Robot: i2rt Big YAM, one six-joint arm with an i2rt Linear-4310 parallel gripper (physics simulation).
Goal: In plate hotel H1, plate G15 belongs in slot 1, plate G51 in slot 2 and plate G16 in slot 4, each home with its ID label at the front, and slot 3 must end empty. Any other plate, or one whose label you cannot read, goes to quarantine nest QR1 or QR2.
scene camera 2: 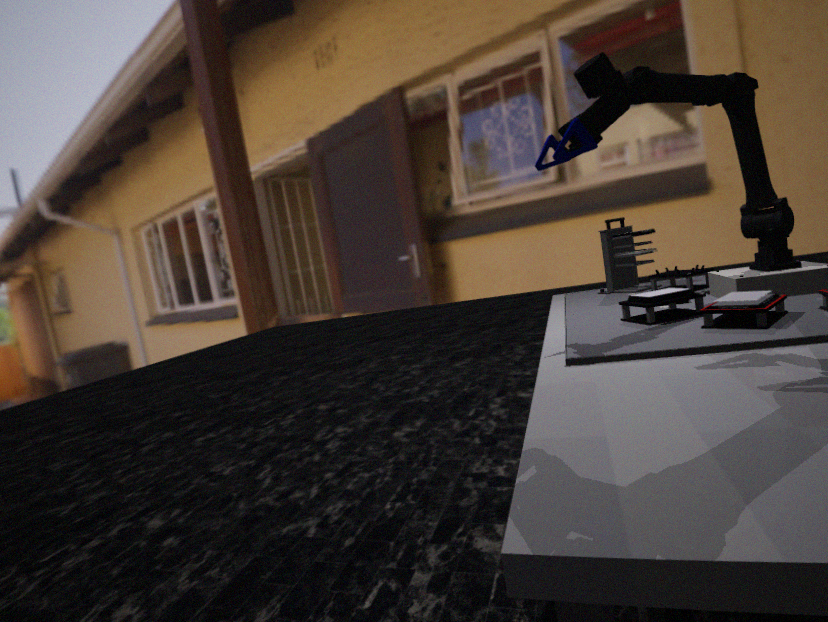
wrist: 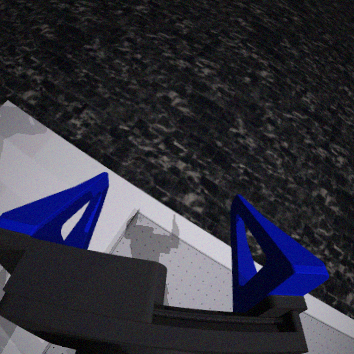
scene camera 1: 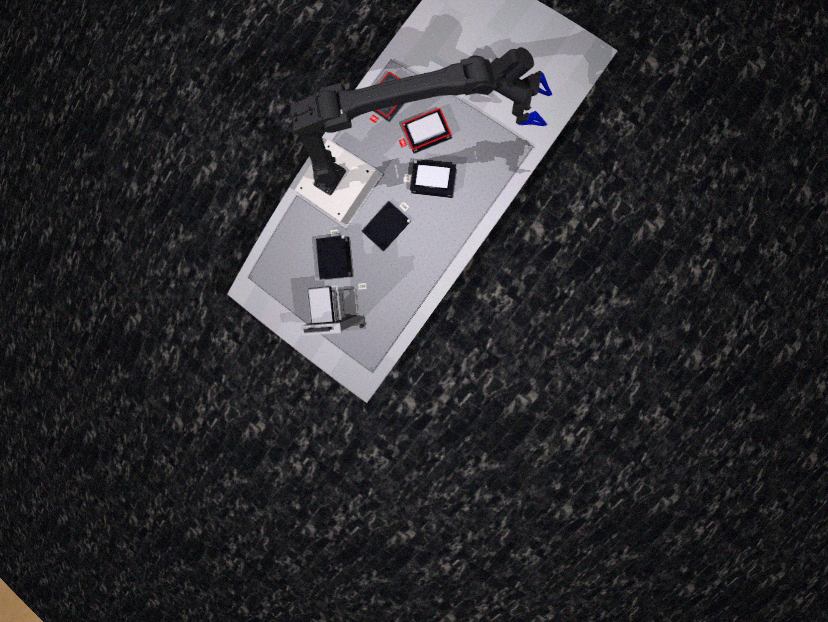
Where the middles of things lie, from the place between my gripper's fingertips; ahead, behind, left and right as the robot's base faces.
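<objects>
Black nest (scene camera 1: 389, 222): far below my hand, far to the right of it and far behind it.
</objects>
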